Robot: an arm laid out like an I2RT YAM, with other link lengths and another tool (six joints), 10 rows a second.
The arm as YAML. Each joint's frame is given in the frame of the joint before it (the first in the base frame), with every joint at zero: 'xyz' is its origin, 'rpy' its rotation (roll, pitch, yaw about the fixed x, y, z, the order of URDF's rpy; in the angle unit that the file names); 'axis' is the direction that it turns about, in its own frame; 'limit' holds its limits. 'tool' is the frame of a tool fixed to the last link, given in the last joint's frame.
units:
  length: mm
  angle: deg
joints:
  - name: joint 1
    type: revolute
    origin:
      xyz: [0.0, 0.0, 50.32]
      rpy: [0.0, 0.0, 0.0]
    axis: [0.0, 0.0, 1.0]
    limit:
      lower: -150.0
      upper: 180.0
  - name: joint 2
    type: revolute
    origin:
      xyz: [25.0, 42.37, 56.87]
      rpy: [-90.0, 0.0, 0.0]
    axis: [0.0, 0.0, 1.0]
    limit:
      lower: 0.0
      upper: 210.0
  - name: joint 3
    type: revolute
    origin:
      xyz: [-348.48, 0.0, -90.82]
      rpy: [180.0, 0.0, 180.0]
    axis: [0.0, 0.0, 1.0]
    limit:
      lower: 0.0
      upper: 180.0
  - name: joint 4
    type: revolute
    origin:
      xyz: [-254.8, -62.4, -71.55]
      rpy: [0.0, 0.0, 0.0]
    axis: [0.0, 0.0, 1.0]
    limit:
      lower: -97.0
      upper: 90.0
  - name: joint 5
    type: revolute
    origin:
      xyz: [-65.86, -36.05, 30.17]
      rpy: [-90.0, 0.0, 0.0]
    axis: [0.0, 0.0, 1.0]
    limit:
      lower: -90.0
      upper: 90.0
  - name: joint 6
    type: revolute
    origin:
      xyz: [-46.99, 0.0, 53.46]
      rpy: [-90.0, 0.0, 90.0]
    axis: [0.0, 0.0, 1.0]
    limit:
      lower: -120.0
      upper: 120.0
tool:
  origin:
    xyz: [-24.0, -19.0, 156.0]
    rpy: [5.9, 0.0, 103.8]
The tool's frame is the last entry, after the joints.
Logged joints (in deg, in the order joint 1, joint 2, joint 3, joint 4, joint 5, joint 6), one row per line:
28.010 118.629 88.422 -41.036 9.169 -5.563
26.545 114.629 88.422 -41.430 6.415 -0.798
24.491 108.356 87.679 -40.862 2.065 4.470
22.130 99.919 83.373 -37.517 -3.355 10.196
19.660 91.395 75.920 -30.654 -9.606 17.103
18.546 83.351 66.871 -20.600 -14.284 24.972
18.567 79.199 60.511 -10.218 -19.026 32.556
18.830 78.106 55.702 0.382 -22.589 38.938
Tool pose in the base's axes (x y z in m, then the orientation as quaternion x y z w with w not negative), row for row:
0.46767 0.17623 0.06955 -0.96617 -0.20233 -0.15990 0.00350
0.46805 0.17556 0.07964 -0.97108 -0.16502 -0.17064 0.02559
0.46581 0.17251 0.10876 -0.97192 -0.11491 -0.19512 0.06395
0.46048 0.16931 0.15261 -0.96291 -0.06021 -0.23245 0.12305
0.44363 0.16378 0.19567 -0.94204 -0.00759 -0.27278 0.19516
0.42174 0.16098 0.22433 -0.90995 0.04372 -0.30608 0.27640
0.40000 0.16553 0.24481 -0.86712 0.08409 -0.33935 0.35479
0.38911 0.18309 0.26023 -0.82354 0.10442 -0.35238 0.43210
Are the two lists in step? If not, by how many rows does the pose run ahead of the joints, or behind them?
The pose runs 1 row behind the joints: the pose in row i belongs to the joints in row i - 1.
